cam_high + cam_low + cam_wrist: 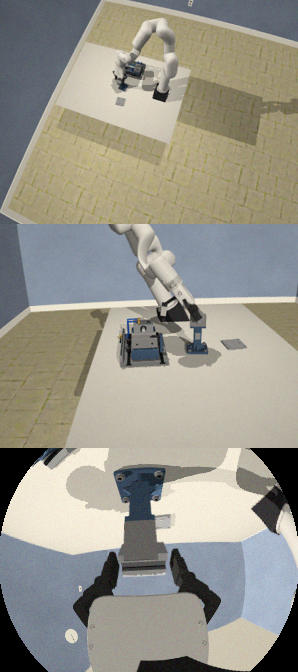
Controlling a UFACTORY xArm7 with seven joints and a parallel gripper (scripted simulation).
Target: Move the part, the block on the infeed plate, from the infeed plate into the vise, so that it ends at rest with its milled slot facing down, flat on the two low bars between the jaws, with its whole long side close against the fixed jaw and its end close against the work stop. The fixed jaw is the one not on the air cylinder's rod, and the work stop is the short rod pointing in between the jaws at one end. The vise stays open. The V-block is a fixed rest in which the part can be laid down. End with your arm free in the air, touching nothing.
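Now: the part right at my hand. The rest, counted from my hand: V-block post: 10 cm below; then air cylinder: 15 cm behind, 20 cm to the right, 8 cm below; then infeed plate: 1 cm ahead, 19 cm to the left, 16 cm below.
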